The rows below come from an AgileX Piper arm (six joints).
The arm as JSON. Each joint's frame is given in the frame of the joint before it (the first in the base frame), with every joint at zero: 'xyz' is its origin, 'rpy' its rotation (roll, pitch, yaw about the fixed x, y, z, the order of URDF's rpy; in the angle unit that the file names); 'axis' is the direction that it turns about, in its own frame. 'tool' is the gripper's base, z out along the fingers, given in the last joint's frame.
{
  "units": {
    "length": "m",
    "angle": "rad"
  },
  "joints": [
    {
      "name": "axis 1",
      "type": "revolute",
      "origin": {
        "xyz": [
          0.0,
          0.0,
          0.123
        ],
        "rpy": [
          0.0,
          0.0,
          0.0
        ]
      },
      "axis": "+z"
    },
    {
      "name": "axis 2",
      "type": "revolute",
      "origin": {
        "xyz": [
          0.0,
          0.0,
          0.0
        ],
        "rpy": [
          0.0,
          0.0,
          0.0
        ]
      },
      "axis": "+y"
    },
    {
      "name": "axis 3",
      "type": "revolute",
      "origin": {
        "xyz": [
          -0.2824,
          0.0,
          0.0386
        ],
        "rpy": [
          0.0,
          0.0,
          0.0
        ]
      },
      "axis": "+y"
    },
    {
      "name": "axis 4",
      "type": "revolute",
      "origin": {
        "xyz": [
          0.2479,
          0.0,
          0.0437
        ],
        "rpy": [
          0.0,
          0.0,
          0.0
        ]
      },
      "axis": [
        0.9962,
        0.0,
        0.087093
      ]
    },
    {
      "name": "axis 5",
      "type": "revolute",
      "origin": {
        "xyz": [
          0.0,
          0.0,
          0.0
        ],
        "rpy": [
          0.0,
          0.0,
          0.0
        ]
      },
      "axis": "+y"
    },
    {
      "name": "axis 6",
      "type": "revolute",
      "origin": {
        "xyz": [
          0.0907,
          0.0,
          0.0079
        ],
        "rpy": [
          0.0,
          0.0,
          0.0
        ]
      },
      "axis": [
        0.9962,
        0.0,
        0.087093
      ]
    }
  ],
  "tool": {
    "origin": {
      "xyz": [
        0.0,
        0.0,
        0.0
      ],
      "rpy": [
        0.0,
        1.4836,
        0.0
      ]
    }
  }
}
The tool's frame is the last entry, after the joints.
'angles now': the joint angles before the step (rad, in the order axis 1, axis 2, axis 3, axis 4, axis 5, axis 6). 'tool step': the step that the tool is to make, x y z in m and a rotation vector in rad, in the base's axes. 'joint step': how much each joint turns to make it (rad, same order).
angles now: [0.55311, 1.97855, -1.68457, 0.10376, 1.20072, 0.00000]
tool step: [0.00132, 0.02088, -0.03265, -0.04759, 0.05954, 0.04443]
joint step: [0.04174, 0.09397, -0.02639, -0.00806, 0.00830, 0.00002]
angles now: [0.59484, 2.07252, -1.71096, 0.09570, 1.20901, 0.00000]
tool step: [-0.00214, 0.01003, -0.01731, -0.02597, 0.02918, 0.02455]
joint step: [0.02313, 0.04287, -0.00412, -0.00492, 0.00002, 0.00000]
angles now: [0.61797, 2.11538, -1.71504, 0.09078, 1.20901, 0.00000]
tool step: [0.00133, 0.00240, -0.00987, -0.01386, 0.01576, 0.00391]
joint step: [0.00319, 0.02567, -0.00482, -0.00225, 0.00002, 0.00000]
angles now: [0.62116, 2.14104, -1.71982, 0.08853, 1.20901, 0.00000]
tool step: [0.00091, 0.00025, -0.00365, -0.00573, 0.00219, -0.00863]
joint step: [0.00000, 0.00839, 0.00004, -0.00374, -0.00410, 0.00957]
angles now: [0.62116, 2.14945, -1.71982, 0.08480, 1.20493, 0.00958]
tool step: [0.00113, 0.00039, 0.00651, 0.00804, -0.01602, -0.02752]
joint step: [0.00000, -0.00866, -0.01127, -0.00400, -0.00002, 0.02892]
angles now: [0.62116, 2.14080, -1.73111, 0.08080, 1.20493, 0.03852]
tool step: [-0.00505, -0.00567, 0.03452, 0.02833, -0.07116, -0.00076]
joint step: [-0.00001, -0.08062, 0.00003, -0.01981, 0.00580, 0.00670]
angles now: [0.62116, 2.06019, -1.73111, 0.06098, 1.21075, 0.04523]
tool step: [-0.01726, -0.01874, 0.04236, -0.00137, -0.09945, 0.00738]
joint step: [0.00000, -0.14215, 0.06190, -0.06099, 0.00001, 0.00490]
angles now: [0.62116, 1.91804, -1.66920, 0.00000, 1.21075, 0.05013]
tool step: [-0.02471, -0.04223, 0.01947, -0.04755, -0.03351, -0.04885]
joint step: [-0.04098, -0.16866, 0.16604, -0.06253, 0.00238, 0.01815]
